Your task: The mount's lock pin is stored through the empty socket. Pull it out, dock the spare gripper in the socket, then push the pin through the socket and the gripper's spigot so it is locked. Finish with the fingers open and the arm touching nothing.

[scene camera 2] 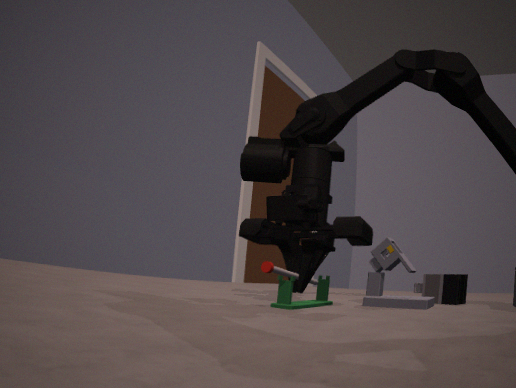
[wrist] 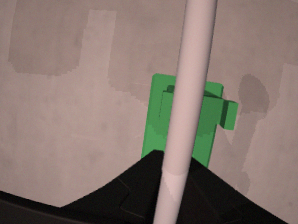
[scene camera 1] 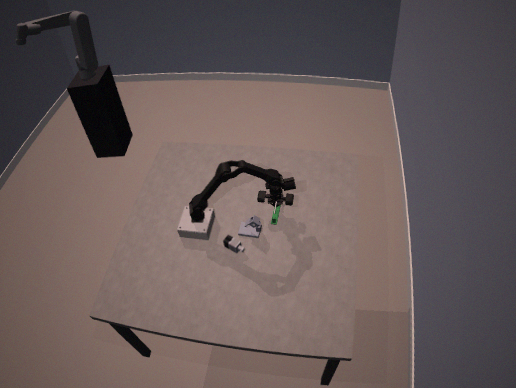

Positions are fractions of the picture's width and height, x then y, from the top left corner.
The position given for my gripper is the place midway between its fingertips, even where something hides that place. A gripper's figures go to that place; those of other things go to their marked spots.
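A green cradle (scene camera 2: 0.55, 0.74) is 52 cm from the lens, and my gripper (scene camera 2: 0.57, 0.75) is 54 cm from the lens. I see a socket mount (scene camera 2: 0.74, 0.67) at 65 cm from the lens, while a spare gripper (scene camera 2: 0.87, 0.75) is 73 cm from the lens. The marked spots on the socket mount and the spare gripper are 16 cm apart.
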